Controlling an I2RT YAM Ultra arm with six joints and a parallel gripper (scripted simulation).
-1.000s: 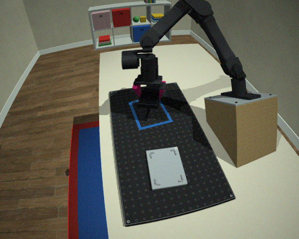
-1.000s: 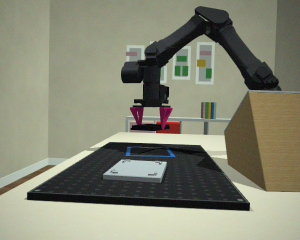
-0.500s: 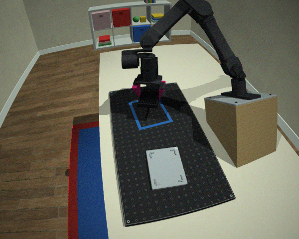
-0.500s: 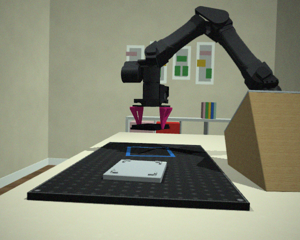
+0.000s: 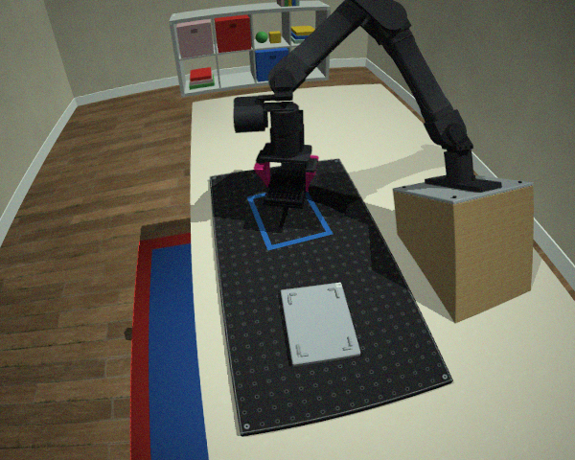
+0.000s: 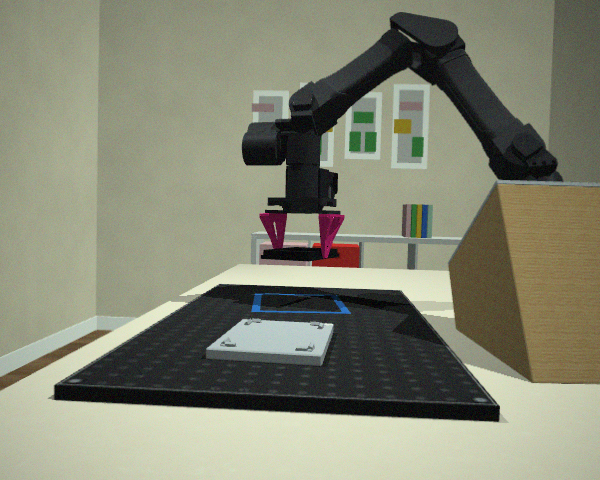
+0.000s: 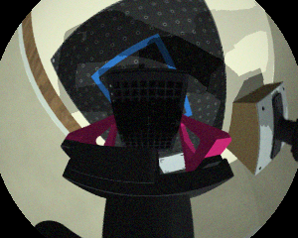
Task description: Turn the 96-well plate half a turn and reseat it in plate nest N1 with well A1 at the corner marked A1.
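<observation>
My gripper is now right at the black 96-well plate. Round my hand: grey plate nest N1: 310 mm to the left, 80 mm below, 40 mm ahead.
</observation>
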